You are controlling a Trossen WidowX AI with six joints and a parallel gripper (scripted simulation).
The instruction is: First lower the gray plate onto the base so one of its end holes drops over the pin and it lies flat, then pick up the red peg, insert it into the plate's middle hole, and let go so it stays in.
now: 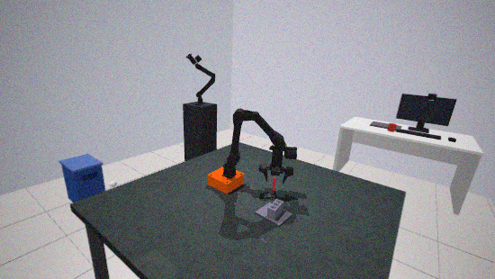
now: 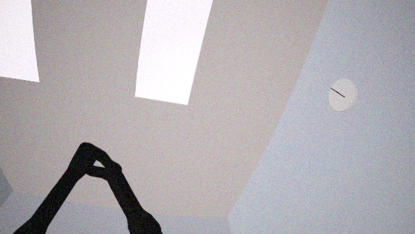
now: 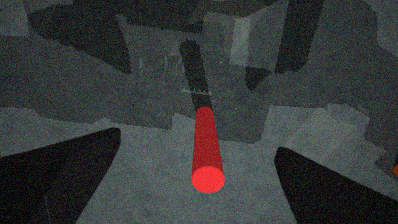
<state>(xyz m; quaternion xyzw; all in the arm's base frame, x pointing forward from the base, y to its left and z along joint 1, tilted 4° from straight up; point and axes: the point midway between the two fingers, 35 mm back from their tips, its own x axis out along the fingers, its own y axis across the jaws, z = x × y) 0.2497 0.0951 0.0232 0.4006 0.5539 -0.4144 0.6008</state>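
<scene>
My gripper tip is now 1 cm above the red peg. The rest, counted from my gripper tip: base: 19 cm to the right, 9 cm ahead, 4 cm below; then gray plate: 21 cm to the right, 9 cm ahead.
</scene>
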